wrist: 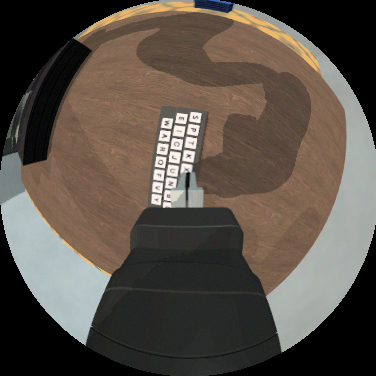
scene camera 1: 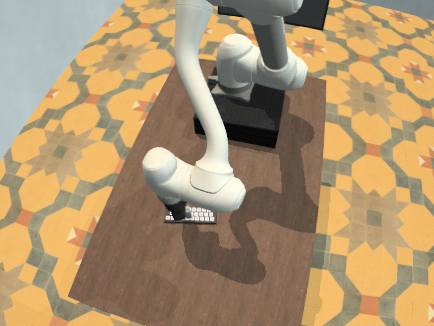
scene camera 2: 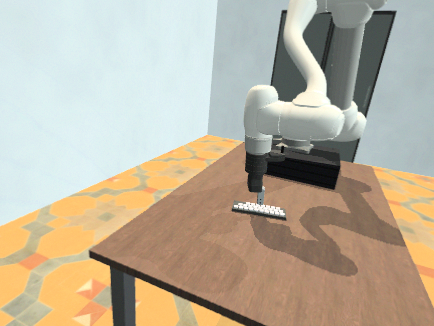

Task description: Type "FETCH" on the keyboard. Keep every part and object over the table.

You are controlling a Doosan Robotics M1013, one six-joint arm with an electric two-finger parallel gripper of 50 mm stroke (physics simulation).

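Places are measured from the arm's base along level axes (x down, y back, z left), in metres.
Pixels of known places: gripper, fingertip midpoint: [wrist: 187,180] [scene camera 1: 188,216] [scene camera 2: 260,203]; arm's base at its link origin: [scene camera 1: 234,86] [scene camera 2: 294,147].
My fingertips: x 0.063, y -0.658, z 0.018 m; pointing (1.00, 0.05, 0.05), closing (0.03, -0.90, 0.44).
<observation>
Ahead of a thing's pixels: the offset from my fingertips to its top centre. Level surfaces: height alone.
The keyboard {dx +0.028, dy +0.023, dz -0.007 m} [scene camera 1: 202,215] [scene camera 2: 272,210] [wrist: 173,157] is small, dark, with white letter keys, and lies flat on the table. My gripper [scene camera 2: 260,203] [wrist: 187,180] is shut and empty, pointing down at the keyboard. In the wrist view its tips appear beside the X key {dx +0.028, dy +0.008, dz +0.008 m} [wrist: 186,169], very low over the keys or touching them; which cannot be told. The F key {dx +0.028, dy +0.040, dz -0.017 m} [wrist: 158,175], E key {dx +0.028, dy +0.046, dz +0.070 m} [wrist: 181,118], T key {dx +0.028, dy +0.019, dz +0.044 m} [wrist: 191,143] and C key {dx +0.028, dy +0.035, dz +0.034 m} [wrist: 176,144] are visible there. The H key does not show; the fingers and gripper body hide that end of the keyboard.
The brown table {dx +0.045 m} [scene camera 1: 135,260] [scene camera 2: 200,260] [wrist: 110,150] carries a black base block [scene camera 1: 237,120] [scene camera 2: 305,169] [wrist: 55,105] under the arm at the back. The arm's shadow falls across the table beside the keyboard. A dark cabinet [scene camera 2: 375,60] stands behind the table.
</observation>
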